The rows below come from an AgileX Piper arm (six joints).
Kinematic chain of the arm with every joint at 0, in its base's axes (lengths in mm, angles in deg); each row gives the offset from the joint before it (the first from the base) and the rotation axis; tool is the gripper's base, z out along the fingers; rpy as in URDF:
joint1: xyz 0 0 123 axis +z
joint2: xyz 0 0 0 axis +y
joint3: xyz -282.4 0 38.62 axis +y
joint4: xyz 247.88 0 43.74 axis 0.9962 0 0.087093
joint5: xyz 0 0 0 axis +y
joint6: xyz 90.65 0 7.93 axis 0.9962 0 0.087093
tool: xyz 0 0 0 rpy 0 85 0
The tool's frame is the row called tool.
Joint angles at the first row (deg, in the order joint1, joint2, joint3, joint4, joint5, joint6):
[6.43 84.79 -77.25 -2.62 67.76 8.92]
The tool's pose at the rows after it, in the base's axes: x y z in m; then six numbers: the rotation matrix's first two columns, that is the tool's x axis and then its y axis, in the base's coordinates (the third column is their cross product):
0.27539 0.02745 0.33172 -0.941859 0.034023 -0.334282 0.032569 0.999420 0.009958
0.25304 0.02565 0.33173 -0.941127 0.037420 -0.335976 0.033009 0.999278 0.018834
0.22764 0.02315 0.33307 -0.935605 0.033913 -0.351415 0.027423 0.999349 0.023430
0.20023 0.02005 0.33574 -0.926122 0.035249 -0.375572 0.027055 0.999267 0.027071
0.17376 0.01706 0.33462 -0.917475 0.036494 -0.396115 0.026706 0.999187 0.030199
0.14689 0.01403 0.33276 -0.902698 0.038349 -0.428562 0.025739 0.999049 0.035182
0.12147 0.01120 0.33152 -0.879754 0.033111 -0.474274 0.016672 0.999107 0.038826
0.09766 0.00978 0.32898 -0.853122 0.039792 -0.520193 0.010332 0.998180 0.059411
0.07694 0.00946 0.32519 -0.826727 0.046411 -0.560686 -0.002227 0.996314 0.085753
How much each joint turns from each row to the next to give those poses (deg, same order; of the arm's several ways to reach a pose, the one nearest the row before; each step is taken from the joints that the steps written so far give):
[0.00 -3.59 3.89 0.21 0.00 0.00]
[-0.01 -4.55 4.28 0.49 0.10 0.00]
[0.01 -5.44 4.36 0.24 0.09 -0.33]
[0.00 -6.03 3.96 0.00 0.57 0.00]
[0.00 -5.90 4.04 0.00 0.57 0.00]
[0.00 -6.36 3.89 0.00 0.40 0.00]
[0.00 -6.43 3.22 0.03 0.26 -0.47]
[0.00 -6.29 2.86 0.83 0.24 -0.08]
[-0.02 -5.71 2.44 1.36 0.28 -0.26]

